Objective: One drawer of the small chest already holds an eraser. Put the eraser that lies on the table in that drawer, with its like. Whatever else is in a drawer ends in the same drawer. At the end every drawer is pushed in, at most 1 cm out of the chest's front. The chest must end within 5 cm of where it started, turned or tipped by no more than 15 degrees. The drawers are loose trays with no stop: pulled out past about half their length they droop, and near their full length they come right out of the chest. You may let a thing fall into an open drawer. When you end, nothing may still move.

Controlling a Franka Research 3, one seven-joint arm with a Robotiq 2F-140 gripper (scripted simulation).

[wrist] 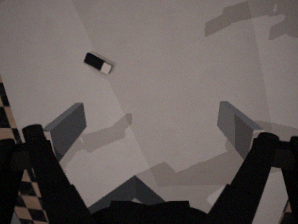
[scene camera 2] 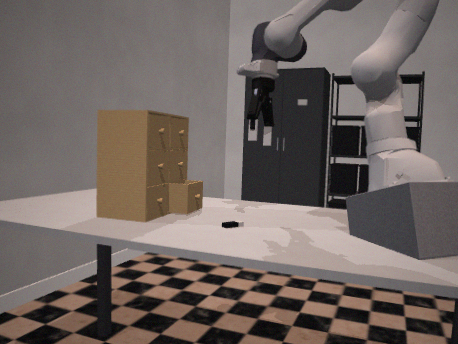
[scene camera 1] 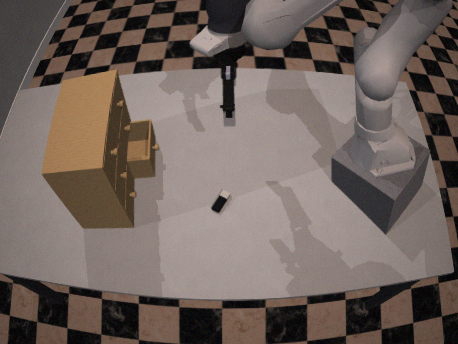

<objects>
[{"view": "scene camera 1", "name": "my gripper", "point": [230, 103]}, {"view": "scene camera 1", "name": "wooden chest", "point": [73, 162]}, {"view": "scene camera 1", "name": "drawer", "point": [142, 144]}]
</objects>
